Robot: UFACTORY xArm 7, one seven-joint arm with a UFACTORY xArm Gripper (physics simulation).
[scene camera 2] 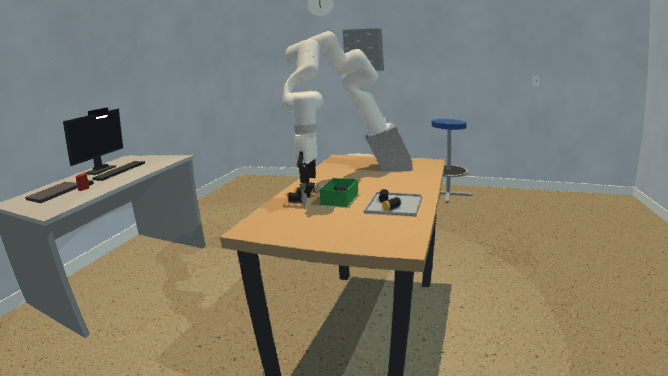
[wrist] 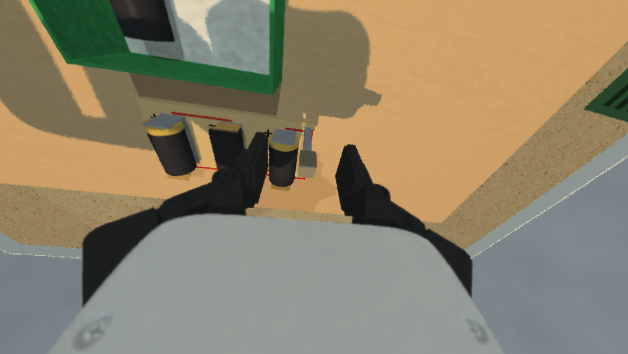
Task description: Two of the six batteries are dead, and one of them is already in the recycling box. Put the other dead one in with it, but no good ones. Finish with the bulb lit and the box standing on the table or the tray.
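Pixels of known places: gripper, fingertip midpoint: [scene camera 2: 308, 180] [wrist: 304, 156]; arm's base, origin of the base link: [scene camera 2: 379, 130].
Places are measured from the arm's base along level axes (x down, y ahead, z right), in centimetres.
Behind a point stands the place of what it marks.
Note:
My gripper [scene camera 2: 306, 181] @[x 8.1, y 59.8, z 6.4 cm] [wrist: 304, 156] @[x 8.1, y 59.8, z 6.4 cm] is partly open and empty, low over the right end of the battery board [wrist: 256, 112] @[x 18.2, y 54.0, z 8.3 cm]. In the wrist view, three dark batteries lie there side by side: left [wrist: 174, 152] @[x 14.0, y 46.3, z 13.4 cm], middle [wrist: 226, 145] @[x 13.7, y 52.1, z 10.9 cm] and right [wrist: 283, 165] @[x 13.7, y 58.4, z 11.9 cm]. The left finger shows between the middle and right ones, partly covering the middle one; the right finger is right of a small grey upright block [wrist: 307, 162] @[x 9.3, y 60.3, z 7.8 cm]. The green recycling box [scene camera 2: 336, 195] @[x 13.9, y 55.8, z -2.2 cm] [wrist: 170, 70] @[x 13.5, y 48.1, z 4.6 cm] stands beside the board with a dark battery [wrist: 145, 20] @[x 14.9, y 46.1, z 1.9 cm] inside. I cannot make out the bulb or whether it is lit.
A grey tray [scene camera 2: 374, 210] @[x 17.0, y 58.3, z -17.1 cm] on the table right of the box holds two dark batteries, one upper [scene camera 2: 383, 195] @[x 15.1, y 47.8, z -16.9 cm] and one with a yellow end [scene camera 2: 393, 203] @[x 15.5, y 53.9, z -22.5 cm]. The wooden table [scene camera 2: 320, 232] @[x 18.2, y 77.8, z -6.6 cm] has its edge close beyond the board. A desk [scene camera 2: 45, 209] stands to the left.

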